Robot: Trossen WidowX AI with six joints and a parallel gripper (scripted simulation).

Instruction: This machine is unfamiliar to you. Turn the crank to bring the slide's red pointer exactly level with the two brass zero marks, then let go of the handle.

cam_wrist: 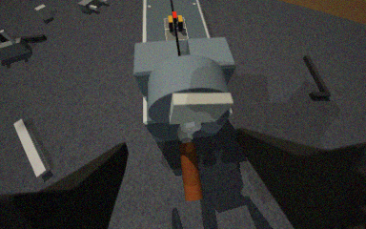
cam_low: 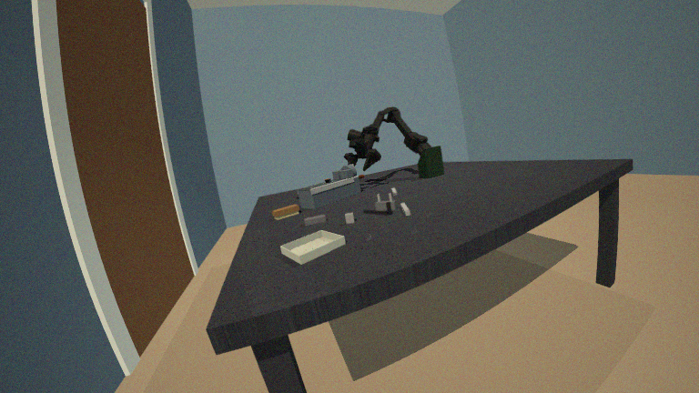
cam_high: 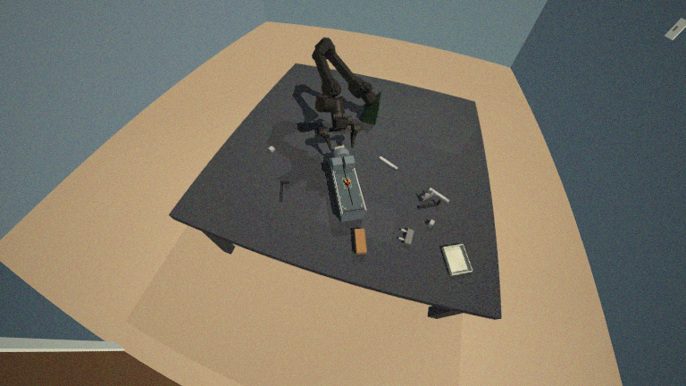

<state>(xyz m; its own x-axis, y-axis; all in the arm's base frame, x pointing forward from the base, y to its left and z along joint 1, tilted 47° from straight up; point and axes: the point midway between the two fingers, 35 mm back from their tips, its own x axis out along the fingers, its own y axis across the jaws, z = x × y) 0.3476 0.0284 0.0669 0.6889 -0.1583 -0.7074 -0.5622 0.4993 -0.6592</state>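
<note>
Now: the crank 10 mm to the right of my gripper tip and 20 mm below it. From my gripper tip the other things lie so: orange crank handle 20 mm behind, 20 mm to the right, 30 mm below; then red pointer 150 mm ahead, 90 mm to the left, 10 mm below; then orange block 320 mm ahead, 210 mm to the left, 80 mm below.
</note>
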